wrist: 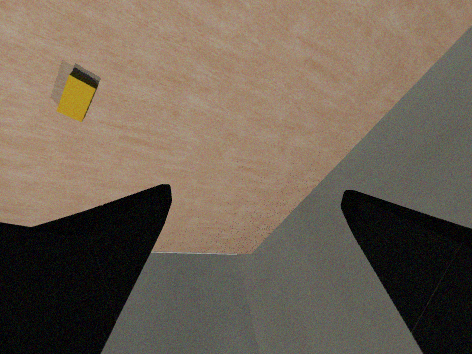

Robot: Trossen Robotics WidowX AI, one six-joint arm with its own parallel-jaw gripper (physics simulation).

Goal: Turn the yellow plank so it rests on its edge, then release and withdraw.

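The yellow plank (76, 98) shows small at the upper left of the wrist view, on the light wooden table top. A broad yellow face shows, with a dark narrow side at its upper end and a shadow around its left and upper sides. Whether it lies flat or stands on its edge I cannot tell. My gripper (256, 195) is open and empty, its two black fingers wide apart in the lower part of the view. The plank is well away from the fingers, beyond and to the left of the left fingertip.
The table top (240, 110) has a slanting edge running from the upper right down to a corner near the lower middle. Past that edge is a grey surface (410, 155), which also shows between the fingers.
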